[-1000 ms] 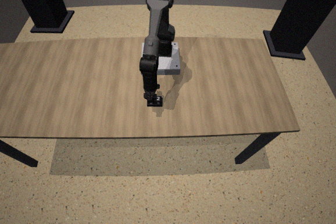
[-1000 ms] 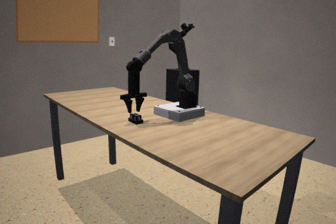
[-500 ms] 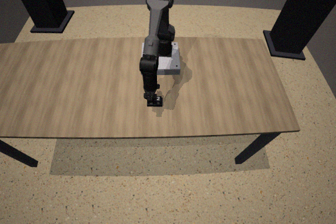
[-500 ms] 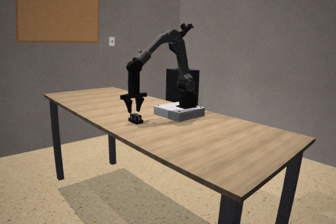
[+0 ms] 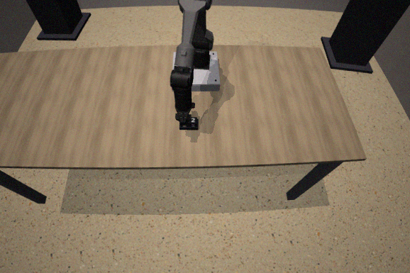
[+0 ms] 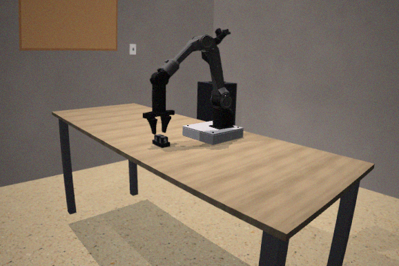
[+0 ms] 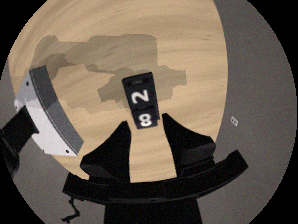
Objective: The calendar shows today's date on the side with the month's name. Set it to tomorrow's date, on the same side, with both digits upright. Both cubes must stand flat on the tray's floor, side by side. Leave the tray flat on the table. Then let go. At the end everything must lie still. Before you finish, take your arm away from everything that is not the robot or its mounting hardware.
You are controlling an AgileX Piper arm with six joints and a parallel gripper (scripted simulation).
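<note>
The black calendar tray is 2 cm to the left of my hand and 4 cm below it.
</note>
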